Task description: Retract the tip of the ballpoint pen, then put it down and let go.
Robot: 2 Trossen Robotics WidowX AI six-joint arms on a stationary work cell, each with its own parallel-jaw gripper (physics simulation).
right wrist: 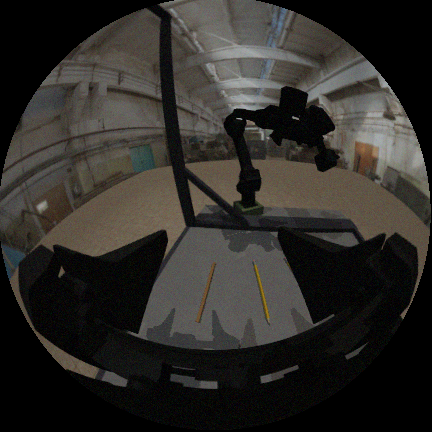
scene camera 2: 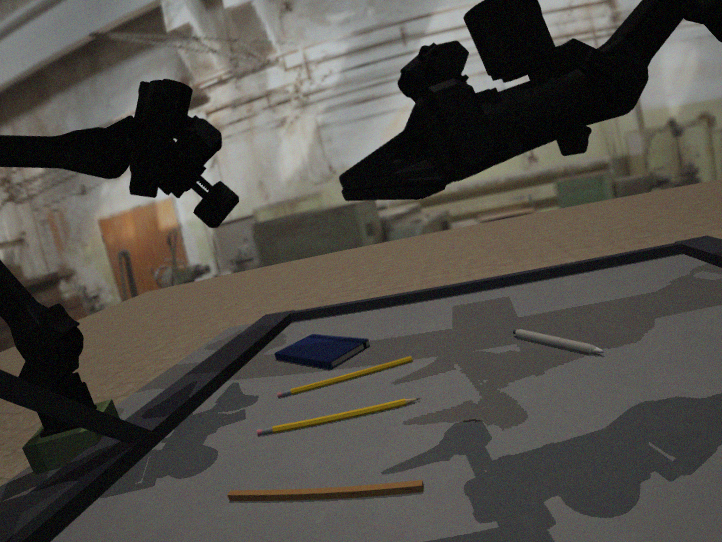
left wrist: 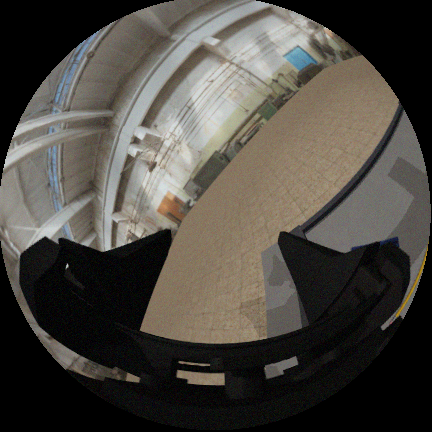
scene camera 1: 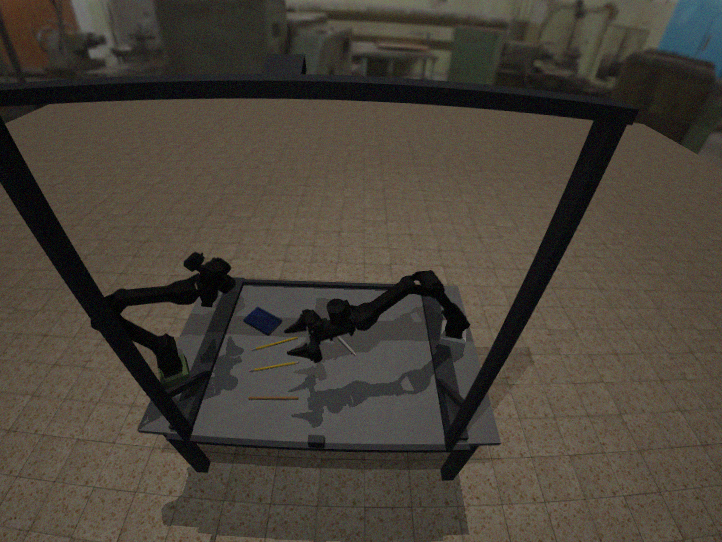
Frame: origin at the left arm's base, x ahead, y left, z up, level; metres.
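Where they show: left gripper, between the fingertips: (right wrist: 333,143) (scene camera 2: 199,182) (left wrist: 226,236); right gripper, between the fingertips: (right wrist: 223,234) (scene camera 2: 342,190) (scene camera 1: 285,342); left arm's base, origin of its link: (right wrist: 247,203) (scene camera 1: 172,368); right arm's base, origin of its link: (scene camera 1: 453,331).
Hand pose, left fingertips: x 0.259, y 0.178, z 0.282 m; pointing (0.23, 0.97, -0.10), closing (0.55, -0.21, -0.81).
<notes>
Each offset is from my left fingertips to the top centre of the thing. Level surfaces: height alone.
The white ballpoint pen @[dx +0.374, dy -0.349, dz -0.309 m] (scene camera 1: 347,345) (scene camera 2: 556,341) lies flat on the grey table @[dz -0.322 m] (scene camera 1: 379,422) (scene camera 2: 326,460). In scene camera 2 its pointed end is toward the right and its dark end toward the left. In scene camera 1 the right arm covers part of it. The pen does not show in either wrist view. My right gripper (scene camera 1: 286,341) (scene camera 2: 349,186) (right wrist: 223,234) is open and empty above the table, with its fingertips beyond the pen on the pencil side. My left gripper (left wrist: 226,236) is open and empty, high near the table's back left corner, far from the pen.
Two yellow pencils @[dx +0.125, dy -0.218, dz -0.315 m] (scene camera 1: 275,343) @[dx +0.087, dy -0.318, dz -0.314 m] (scene camera 1: 274,366) (scene camera 2: 352,375) (scene camera 2: 344,415) and a brown stick @[dx +0.037, dy -0.440, dz -0.315 m] (scene camera 1: 273,398) (scene camera 2: 326,491) (right wrist: 206,292) lie left of the pen. A blue notebook @[dx +0.122, dy -0.081, dz -0.310 m] (scene camera 1: 262,320) (scene camera 2: 321,351) lies behind them. Dark frame posts (scene camera 1: 542,274) rise at the table's sides.
</notes>
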